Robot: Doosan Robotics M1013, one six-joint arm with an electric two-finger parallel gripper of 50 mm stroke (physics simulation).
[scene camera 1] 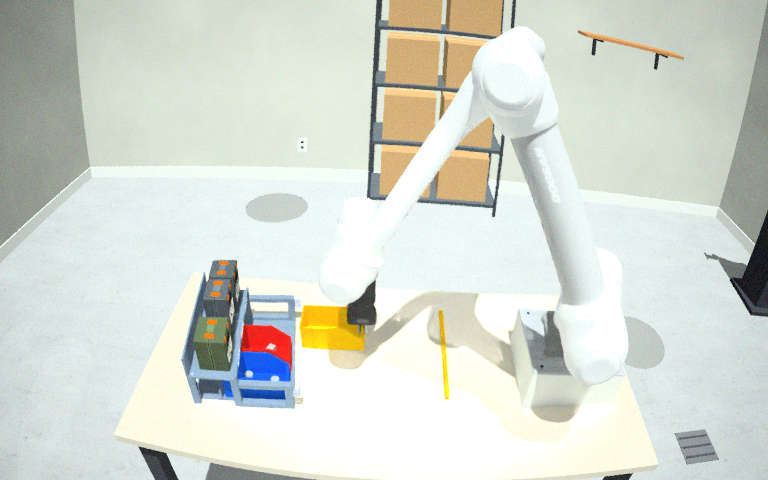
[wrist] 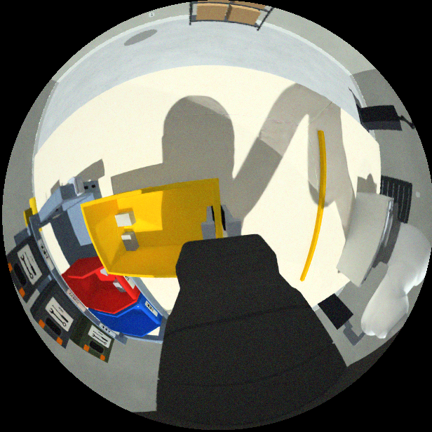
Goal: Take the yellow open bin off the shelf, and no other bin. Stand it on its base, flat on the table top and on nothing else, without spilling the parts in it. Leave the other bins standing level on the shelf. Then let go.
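Note:
The yellow open bin is off the shelf, beside its open side, and looks about level. Two small pale parts lie inside it. My gripper is shut on the bin's wall at the end away from the shelf. The bin seems to hang above the table top; its underside is hidden, so the gap is hard to judge. A red bin and a blue bin stand side by side on the blue-grey shelf.
Dark cases and a green case stand at the shelf's far left. A thin yellow strip lies on the table between the bin and the arm's white base block. The shelf's near end is close to the yellow bin.

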